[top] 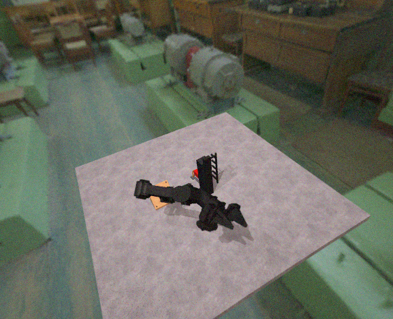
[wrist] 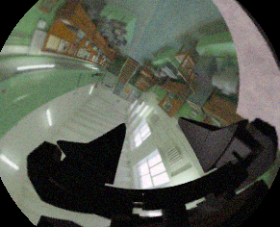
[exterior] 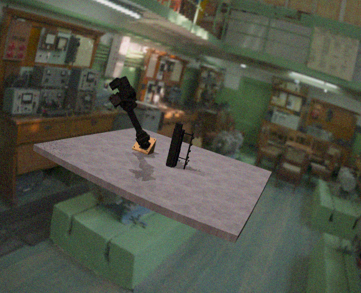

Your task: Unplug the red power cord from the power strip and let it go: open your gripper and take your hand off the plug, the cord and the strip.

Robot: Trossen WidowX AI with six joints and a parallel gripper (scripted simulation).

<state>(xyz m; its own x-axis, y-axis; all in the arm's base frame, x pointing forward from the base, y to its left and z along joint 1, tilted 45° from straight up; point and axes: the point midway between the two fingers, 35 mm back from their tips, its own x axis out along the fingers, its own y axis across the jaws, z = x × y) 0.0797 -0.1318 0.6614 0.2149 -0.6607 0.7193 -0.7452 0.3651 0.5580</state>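
My gripper tip is 600 mm to the right of the red plug, 330 mm above it and 150 mm short of it.
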